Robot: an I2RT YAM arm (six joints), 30 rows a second.
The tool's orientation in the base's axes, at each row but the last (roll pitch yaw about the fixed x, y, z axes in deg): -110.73 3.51 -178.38; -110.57 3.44 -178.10; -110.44 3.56 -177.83; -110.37 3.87 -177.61; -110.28 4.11 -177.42; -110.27 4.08 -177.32; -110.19 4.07 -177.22; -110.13 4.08 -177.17; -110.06 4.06 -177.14; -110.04 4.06 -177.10; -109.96 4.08 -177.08; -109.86 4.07 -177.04
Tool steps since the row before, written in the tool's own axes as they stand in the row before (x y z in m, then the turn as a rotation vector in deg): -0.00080 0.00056 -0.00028 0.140 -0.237 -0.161; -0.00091 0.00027 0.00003 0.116 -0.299 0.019; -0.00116 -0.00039 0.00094 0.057 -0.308 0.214; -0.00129 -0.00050 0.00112 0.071 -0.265 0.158; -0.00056 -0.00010 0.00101 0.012 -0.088 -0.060; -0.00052 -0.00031 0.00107 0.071 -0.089 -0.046; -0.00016 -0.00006 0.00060 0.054 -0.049 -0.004; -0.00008 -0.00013 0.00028 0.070 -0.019 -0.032; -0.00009 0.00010 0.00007 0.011 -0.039 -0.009; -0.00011 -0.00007 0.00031 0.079 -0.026 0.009; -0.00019 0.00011 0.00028 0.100 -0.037 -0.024; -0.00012 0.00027 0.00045 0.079 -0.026 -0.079
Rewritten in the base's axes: 0.00081 0.00048 -0.00037 -0.159 0.062 0.270; 0.00092 0.00010 -0.00021 -0.128 -0.127 0.266; 0.00119 -0.00097 0.00011 -0.058 -0.311 0.210; 0.00133 -0.00117 0.00017 -0.074 -0.244 0.188; 0.00062 -0.00096 -0.00022 -0.021 0.025 0.102; 0.00058 -0.00109 -0.00004 -0.078 0.009 0.094; 0.00020 -0.00057 -0.00014 -0.057 -0.016 0.043; 0.00009 -0.00030 0.00003 -0.073 0.020 0.024; 0.00010 -0.00003 -0.00011 -0.014 -0.006 0.039; 0.00013 -0.00031 -0.00003 -0.079 -0.021 0.016; 0.00021 -0.00021 -0.00018 -0.103 0.005 0.036; 0.00017 -0.00032 -0.00040 -0.086 0.061 0.046
